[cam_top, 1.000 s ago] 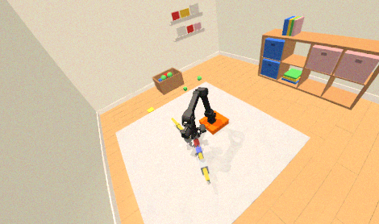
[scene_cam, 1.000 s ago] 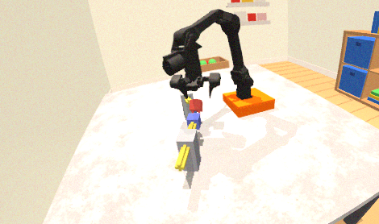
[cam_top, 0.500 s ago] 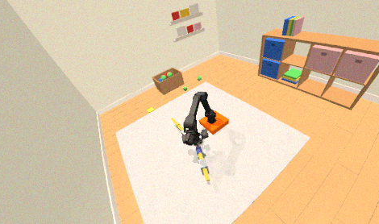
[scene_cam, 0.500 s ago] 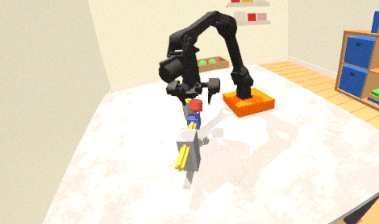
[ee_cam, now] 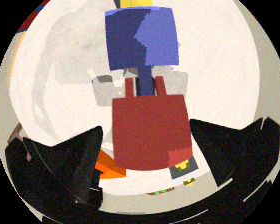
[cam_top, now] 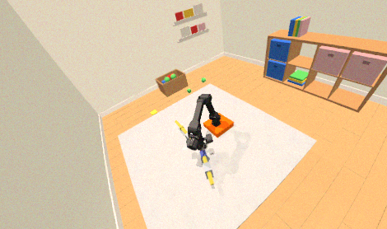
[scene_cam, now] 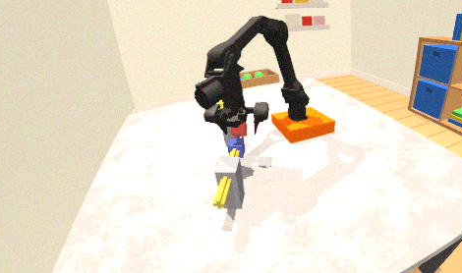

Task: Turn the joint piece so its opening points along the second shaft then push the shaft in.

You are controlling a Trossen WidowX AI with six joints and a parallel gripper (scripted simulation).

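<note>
Right now my gripper tip is 1 cm short of the red joint piece, 2 cm to the right of it and 2 cm below it.
</note>
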